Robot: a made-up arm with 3 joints. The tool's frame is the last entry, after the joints. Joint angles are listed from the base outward. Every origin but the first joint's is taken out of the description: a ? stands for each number. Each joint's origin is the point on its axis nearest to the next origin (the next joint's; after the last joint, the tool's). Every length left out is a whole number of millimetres.
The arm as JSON. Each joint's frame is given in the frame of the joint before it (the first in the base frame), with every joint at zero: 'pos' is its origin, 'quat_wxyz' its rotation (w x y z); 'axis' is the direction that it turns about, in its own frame. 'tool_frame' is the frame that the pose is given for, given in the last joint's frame.
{
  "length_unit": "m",
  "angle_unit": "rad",
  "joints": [
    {
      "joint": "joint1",
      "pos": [
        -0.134,
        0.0,
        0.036
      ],
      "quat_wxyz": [
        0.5,
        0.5,
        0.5,
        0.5
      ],
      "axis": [
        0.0,
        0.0,
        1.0
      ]
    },
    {
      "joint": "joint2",
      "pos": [
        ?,
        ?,
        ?
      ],
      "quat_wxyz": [
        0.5,
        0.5,
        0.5,
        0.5
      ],
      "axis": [
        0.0,
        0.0,
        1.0
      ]
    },
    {
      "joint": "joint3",
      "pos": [
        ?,
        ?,
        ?
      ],
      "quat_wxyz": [
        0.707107,
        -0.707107,
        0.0,
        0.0
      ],
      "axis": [
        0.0,
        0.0,
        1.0
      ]
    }
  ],
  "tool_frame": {
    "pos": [
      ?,
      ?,
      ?
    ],
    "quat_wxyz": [
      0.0,
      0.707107,
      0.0,
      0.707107
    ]
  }
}
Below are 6 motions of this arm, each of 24 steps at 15 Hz.
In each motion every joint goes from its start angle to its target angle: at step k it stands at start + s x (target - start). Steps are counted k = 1, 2, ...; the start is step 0. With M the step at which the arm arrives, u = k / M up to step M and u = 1 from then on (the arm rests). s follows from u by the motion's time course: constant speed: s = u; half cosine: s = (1 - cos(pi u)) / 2; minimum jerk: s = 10 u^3 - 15 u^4 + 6 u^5.
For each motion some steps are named. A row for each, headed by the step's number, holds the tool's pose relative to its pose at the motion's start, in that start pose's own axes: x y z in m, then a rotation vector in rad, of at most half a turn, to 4 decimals.
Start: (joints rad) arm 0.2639 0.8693 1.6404
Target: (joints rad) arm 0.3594 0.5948 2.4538
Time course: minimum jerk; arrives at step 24
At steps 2, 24:
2: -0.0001 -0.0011 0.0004 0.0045 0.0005 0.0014
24: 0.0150 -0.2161 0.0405 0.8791 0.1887 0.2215

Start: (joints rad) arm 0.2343 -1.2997 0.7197
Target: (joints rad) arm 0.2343 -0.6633 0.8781
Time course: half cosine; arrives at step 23
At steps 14, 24:
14: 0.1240 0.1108 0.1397 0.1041 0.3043 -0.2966
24: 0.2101 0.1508 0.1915 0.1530 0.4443 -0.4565

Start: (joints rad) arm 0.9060 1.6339 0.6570
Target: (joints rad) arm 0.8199 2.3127 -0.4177
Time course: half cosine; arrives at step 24
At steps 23, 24:
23: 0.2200 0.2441 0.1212 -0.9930 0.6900 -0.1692
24: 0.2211 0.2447 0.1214 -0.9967 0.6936 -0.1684

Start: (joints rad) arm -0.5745 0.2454 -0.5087
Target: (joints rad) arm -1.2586 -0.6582 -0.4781
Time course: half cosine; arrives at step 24
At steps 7, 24:
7: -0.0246 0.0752 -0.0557 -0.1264 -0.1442 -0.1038
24: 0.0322 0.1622 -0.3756 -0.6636 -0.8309 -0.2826

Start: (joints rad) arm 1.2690 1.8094 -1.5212
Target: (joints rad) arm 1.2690 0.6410 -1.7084
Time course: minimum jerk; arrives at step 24
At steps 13, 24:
13: 0.0546 0.3302 -0.0195 -0.1040 0.0030 -0.6754
24: 0.2250 0.5079 -0.0312 -0.1654 0.0515 -1.1688

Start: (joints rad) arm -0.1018 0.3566 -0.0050
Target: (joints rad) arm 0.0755 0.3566 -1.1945
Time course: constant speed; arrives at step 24
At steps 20, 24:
20: 0.0023 0.0056 -0.0696 -0.8526 -0.0255 0.0466
24: 0.0028 0.0007 -0.0890 -1.0230 -0.0365 0.0533

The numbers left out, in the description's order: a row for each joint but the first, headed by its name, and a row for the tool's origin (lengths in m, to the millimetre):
joint2: -0.105 0.077 0.0
joint3: 0.116 -0.485 0.0
tool: 0.088 -0.028 0.0

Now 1 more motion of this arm.
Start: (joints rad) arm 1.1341 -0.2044 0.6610
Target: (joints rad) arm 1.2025 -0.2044 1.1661
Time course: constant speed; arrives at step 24
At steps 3, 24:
3: -0.0002 -0.0075 0.0016 0.0715 -0.0011 -0.0013
24: -0.0025 -0.0613 -0.0009 0.5721 -0.0111 -0.0086

